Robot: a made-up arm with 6 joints. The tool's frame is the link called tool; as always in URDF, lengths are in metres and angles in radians. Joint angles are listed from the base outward. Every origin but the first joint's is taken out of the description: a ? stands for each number. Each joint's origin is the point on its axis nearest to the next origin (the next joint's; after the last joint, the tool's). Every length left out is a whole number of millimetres.
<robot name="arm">
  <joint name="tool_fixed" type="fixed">
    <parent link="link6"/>
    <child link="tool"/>
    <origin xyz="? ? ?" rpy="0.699 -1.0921 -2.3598"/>
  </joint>
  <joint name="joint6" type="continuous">
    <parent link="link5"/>
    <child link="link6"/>
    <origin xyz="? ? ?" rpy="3.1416 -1.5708 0"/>
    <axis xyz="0 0 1"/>
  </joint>
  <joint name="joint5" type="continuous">
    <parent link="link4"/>
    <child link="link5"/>
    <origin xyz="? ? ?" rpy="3.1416 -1.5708 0"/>
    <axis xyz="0 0 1"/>
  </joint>
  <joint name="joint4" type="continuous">
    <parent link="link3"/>
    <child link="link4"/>
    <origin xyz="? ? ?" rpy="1.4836 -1.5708 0"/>
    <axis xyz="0 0 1"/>
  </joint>
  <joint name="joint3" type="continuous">
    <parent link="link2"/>
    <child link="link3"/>
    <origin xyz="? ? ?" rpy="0 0 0"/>
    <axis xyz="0 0 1"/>
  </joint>
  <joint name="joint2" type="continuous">
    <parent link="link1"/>
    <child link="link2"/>
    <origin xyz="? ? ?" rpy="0 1.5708 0"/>
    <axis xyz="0 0 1"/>
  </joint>
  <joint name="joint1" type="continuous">
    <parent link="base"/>
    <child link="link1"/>
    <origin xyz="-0.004 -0.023 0.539" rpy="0 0 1.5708"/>
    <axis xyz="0 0 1"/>
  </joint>
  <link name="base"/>
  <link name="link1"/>
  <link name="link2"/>
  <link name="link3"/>
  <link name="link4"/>
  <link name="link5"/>
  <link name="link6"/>
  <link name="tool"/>
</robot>
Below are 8 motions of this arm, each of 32 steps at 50 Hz.
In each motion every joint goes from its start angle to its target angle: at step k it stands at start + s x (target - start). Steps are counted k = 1, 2, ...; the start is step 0. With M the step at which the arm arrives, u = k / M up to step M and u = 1 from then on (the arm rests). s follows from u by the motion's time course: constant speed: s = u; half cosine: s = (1 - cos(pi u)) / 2; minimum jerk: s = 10 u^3 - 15 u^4 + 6 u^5.
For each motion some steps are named. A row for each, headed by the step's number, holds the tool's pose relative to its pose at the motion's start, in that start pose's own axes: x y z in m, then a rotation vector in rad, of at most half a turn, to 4 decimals.
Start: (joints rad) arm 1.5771 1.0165 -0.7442 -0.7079 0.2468 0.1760
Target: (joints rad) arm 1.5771 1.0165 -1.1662 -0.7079 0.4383 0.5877
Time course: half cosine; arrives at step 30
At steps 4, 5, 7, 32:
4: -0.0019 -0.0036 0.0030 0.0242 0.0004 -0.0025
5: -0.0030 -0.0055 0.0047 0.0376 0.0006 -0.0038
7: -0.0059 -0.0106 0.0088 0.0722 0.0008 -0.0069
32: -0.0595 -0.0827 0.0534 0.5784 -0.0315 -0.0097

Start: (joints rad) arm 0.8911 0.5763 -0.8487 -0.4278 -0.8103 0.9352
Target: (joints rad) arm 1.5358 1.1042 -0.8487 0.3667 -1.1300 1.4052
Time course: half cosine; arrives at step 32
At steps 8, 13, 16, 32:
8: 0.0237 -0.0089 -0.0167 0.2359 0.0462 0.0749
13: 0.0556 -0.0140 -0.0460 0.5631 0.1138 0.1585
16: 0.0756 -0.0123 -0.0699 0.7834 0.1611 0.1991
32: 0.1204 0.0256 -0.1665 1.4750 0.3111 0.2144

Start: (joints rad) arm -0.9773 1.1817 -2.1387 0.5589 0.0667 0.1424
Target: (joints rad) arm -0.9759 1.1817 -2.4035 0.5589 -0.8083 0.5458
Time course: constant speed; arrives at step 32
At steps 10, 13, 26, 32:
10: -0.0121 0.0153 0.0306 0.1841 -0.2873 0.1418
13: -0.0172 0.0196 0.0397 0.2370 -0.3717 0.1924
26: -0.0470 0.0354 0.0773 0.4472 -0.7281 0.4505
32: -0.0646 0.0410 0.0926 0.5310 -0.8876 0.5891

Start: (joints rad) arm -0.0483 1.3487 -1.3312 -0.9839 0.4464 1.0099
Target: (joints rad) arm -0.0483 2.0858 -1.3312 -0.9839 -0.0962 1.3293
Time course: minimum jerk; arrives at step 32
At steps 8, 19, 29, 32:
8: 0.0298 0.0239 -0.0032 -0.0211 0.0364 0.0430
19: 0.1877 0.1423 -0.0729 -0.0931 0.2973 0.2802
29: 0.2647 0.1944 -0.1475 -0.0971 0.4868 0.4045
32: 0.2662 0.1954 -0.1494 -0.0969 0.4913 0.4071

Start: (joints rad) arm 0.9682 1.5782 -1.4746 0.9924 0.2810 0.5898
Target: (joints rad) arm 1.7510 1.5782 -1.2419 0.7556 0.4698 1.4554
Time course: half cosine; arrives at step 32
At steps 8, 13, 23, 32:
8: 0.0210 -0.0027 -0.0357 0.0508 0.1527 -0.0315
13: 0.0438 -0.0102 -0.0891 0.1254 0.3545 -0.1029
23: 0.0630 -0.0421 -0.2102 0.2856 0.7145 -0.3622
32: 0.0592 -0.0602 -0.2558 0.3408 0.8148 -0.4965

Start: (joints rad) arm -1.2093 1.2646 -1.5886 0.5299 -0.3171 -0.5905
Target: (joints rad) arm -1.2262 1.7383 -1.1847 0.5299 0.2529 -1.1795
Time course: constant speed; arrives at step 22
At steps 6, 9, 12, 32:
6: 0.0352 0.0258 -0.0904 -0.3270 0.2635 0.0637
9: 0.0457 0.0346 -0.1363 -0.4852 0.3902 0.1174
12: 0.0517 0.0406 -0.1820 -0.6375 0.5135 0.1862
32: 0.0421 0.0434 -0.3243 -1.0779 0.8994 0.5272

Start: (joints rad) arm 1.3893 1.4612 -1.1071 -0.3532 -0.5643 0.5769
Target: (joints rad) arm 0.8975 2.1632 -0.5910 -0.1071 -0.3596 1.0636
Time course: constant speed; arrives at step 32
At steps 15, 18, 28, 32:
15: 0.0531 -0.1085 -0.1757 0.3968 0.6276 -0.3607
18: 0.0490 -0.1287 -0.2101 0.4944 0.7384 -0.4461
28: 0.0077 -0.1804 -0.3141 0.8508 1.0712 -0.7562
32: -0.0177 -0.1925 -0.3493 1.0032 1.1890 -0.8903

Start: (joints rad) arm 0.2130 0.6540 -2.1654 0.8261 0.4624 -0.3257
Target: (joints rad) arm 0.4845 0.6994 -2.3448 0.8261 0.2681 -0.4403
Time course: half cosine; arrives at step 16
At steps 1, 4, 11, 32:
1: -0.0002 -0.0006 0.0005 0.0015 -0.0030 0.0011
4: -0.0026 -0.0090 0.0075 0.0237 -0.0453 0.0160
11: -0.0124 -0.0533 0.0361 0.1457 -0.2351 0.0642
32: -0.0152 -0.0708 0.0444 0.1960 -0.2987 0.0731

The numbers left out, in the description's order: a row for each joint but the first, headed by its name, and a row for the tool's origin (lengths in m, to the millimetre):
tool: -0.006 -0.009 0
joint6: 0.039 0.026 0
joint5: -0.01 0.014 0
joint4: -0.057 -0.26 0
joint3: -0.068 0.345 0
joint2: -0.002 0.014 0

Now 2 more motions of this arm.
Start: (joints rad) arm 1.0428 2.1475 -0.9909 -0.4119 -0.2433 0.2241
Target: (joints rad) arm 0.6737 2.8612 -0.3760 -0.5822 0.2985 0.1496
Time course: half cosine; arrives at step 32
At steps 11, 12, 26, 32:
11: 0.0622 0.0047 -0.1006 -0.1177 0.4735 0.0372
12: 0.0685 0.0058 -0.1180 -0.1384 0.5514 0.0498
26: 0.0560 0.0304 -0.3212 -0.4763 1.5254 0.4221
32: 0.0439 0.0340 -0.3403 -0.5343 1.6400 0.5054

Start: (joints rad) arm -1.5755 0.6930 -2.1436 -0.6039 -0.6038 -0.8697
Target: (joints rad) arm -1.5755 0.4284 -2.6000 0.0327 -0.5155 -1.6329
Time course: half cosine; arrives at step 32
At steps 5, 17, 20, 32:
5: 0.0074 -0.0167 0.0019 -0.0125 0.0107 -0.0552
17: 0.0453 -0.1626 0.0179 -0.0960 0.1296 -0.4748
20: 0.0484 -0.2063 0.0225 -0.1122 0.1718 -0.5832
32: 0.0430 -0.3008 0.0323 -0.1332 0.2700 -0.7971

